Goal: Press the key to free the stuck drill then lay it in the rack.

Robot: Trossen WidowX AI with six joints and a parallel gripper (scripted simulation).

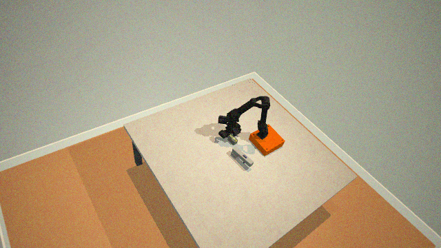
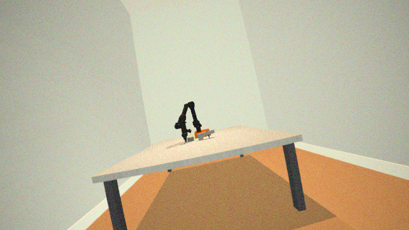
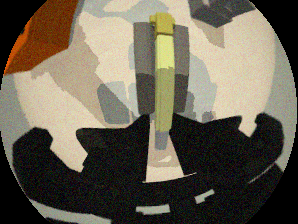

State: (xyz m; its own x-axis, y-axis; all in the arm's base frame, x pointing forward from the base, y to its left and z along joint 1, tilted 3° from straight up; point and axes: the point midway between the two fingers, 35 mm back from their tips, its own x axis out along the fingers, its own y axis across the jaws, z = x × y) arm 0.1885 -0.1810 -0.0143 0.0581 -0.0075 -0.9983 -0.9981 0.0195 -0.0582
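The yellow-green drill lies 40 mm to the left of my gripper tip and 40 mm above it. Round my gripper tip: rack: 50 mm to the left, 10 mm above.
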